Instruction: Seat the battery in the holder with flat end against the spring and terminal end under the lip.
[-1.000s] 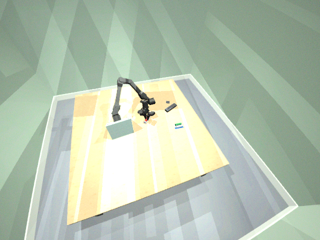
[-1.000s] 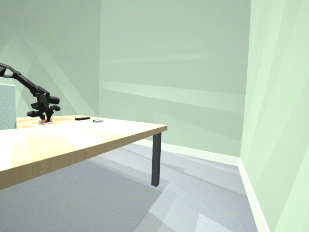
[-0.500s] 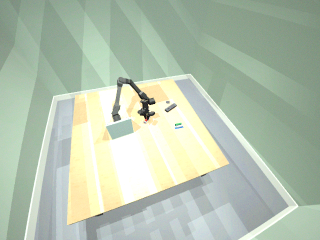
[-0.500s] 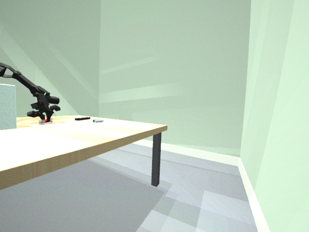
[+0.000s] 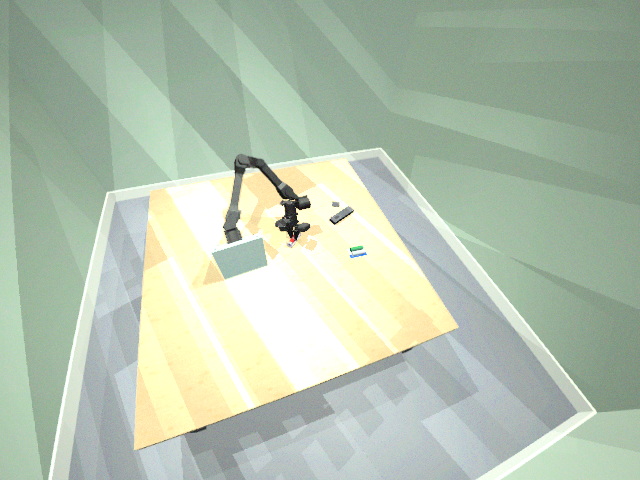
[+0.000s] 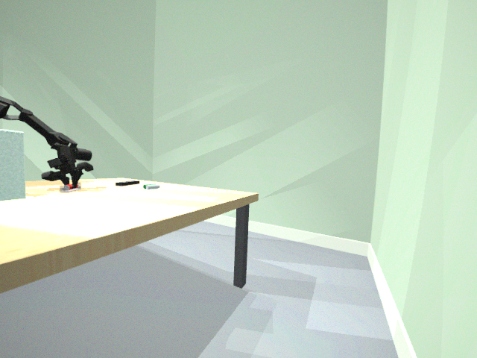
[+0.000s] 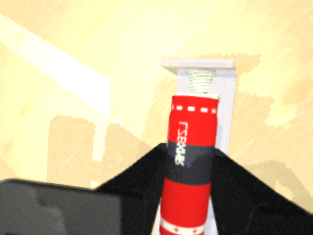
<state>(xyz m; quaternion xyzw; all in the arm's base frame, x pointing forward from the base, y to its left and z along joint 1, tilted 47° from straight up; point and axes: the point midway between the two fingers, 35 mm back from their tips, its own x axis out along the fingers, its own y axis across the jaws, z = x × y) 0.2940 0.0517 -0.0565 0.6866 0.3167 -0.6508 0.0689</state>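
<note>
Right now the red battery is 1 cm to the left of my gripper tip and 1 cm above it. The rest, counted from my gripper tip: black bar: 33 cm ahead, 5 cm to the left.
</note>
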